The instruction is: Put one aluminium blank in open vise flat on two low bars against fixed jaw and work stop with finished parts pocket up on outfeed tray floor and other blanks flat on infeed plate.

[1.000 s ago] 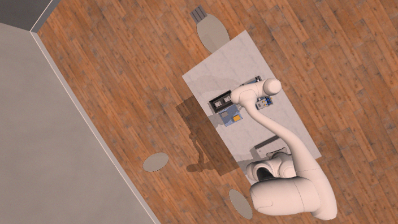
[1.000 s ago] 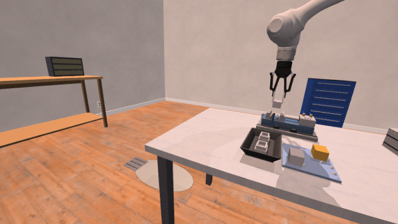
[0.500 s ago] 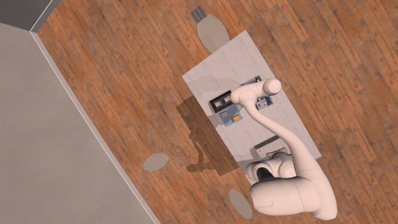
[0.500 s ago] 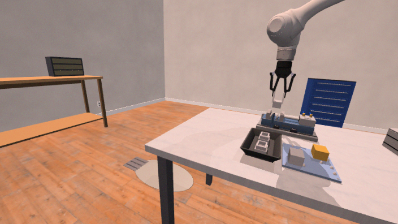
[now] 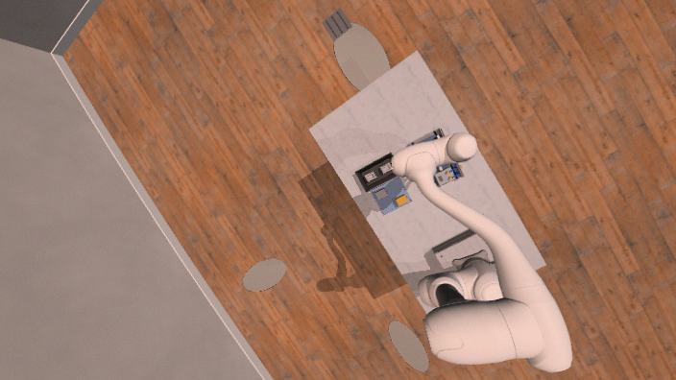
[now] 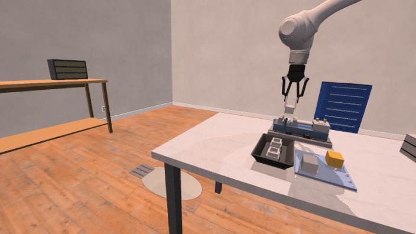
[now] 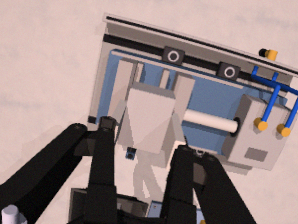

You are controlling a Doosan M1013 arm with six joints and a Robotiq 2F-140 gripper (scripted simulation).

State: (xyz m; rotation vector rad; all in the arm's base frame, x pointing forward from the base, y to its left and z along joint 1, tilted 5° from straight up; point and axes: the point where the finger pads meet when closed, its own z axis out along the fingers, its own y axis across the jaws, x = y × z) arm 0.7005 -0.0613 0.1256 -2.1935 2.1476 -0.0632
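The dark work stop rod is 90 mm below my hand and 50 mm to the left of it. Round my hand: moving jaw (100 mm below, 40 mm behind, 10 mm to the left); then fixed jaw (100 mm below, 30 mm ahead, 10 mm to the left); then piston rod (100 mm below, 90 mm behind).
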